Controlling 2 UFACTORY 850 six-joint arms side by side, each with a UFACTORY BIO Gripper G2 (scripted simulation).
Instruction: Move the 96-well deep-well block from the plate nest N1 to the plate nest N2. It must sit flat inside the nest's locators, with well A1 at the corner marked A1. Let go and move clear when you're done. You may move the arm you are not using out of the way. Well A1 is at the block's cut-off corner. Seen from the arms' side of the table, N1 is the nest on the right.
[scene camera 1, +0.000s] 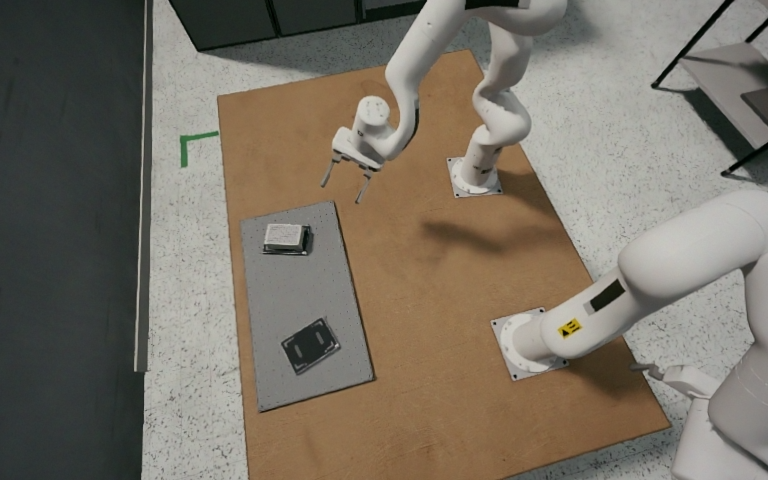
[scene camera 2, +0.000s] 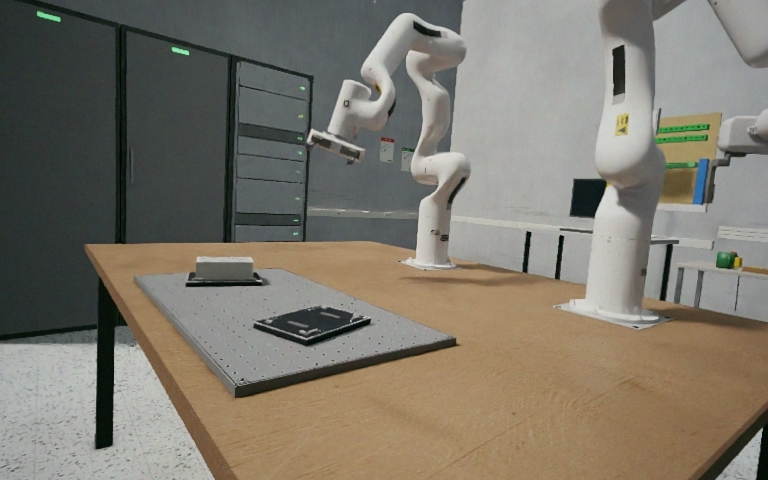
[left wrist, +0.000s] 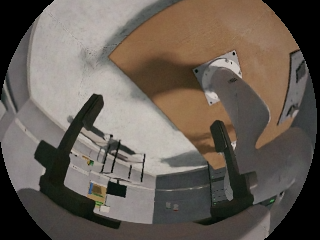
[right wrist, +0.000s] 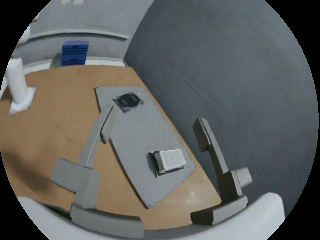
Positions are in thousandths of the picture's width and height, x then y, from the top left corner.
Scene:
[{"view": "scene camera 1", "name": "my right gripper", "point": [442, 405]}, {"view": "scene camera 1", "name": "white deep-well block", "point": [364, 493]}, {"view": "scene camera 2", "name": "my left gripper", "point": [976, 428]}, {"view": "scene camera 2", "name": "my right gripper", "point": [428, 322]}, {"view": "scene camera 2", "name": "white deep-well block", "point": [271, 559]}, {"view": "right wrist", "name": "grey perforated board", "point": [452, 540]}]

